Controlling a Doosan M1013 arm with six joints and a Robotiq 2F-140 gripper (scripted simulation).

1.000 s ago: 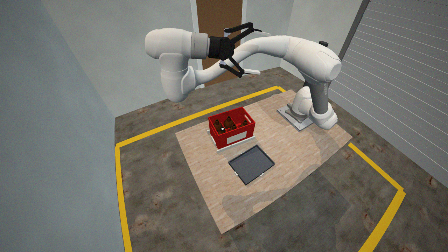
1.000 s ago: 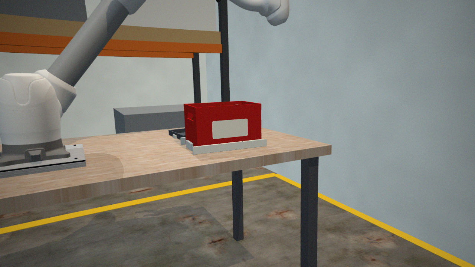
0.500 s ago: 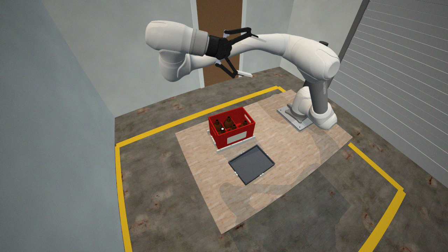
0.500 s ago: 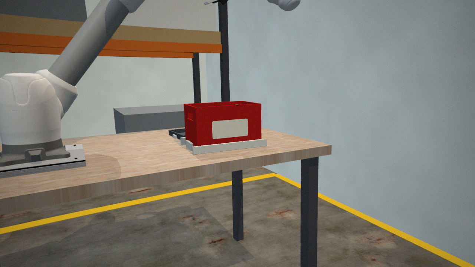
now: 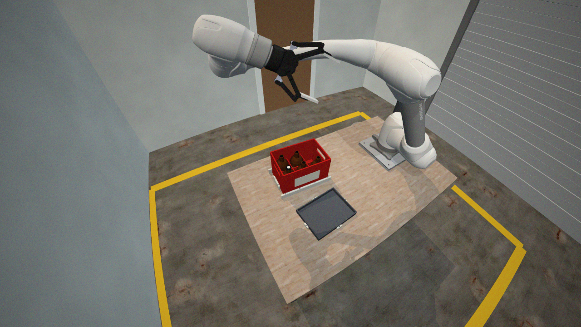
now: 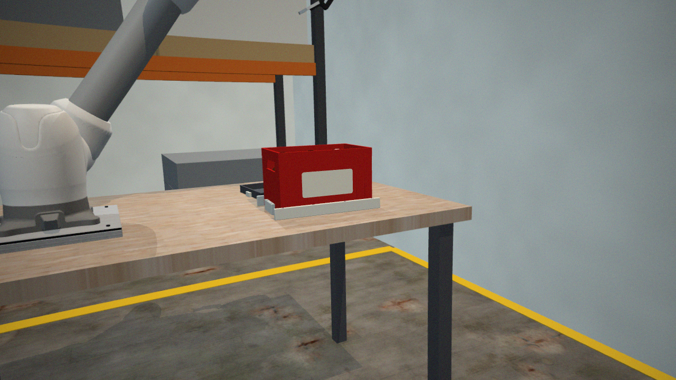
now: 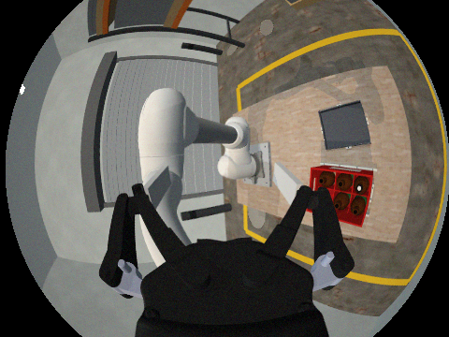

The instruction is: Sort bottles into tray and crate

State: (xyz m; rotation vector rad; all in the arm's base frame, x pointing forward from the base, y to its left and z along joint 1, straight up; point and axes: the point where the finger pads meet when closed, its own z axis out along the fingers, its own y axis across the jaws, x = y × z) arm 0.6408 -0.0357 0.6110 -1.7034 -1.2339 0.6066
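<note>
Now: the crate 10 mm behind my hand, 130 mm to the right of it and 550 mm below it. Round my hand: brown capped bottle: 90 mm ahead, 100 mm to the right, 540 mm below; then dark grey tray: 20 mm ahead, 150 mm to the left, 620 mm below.
</note>
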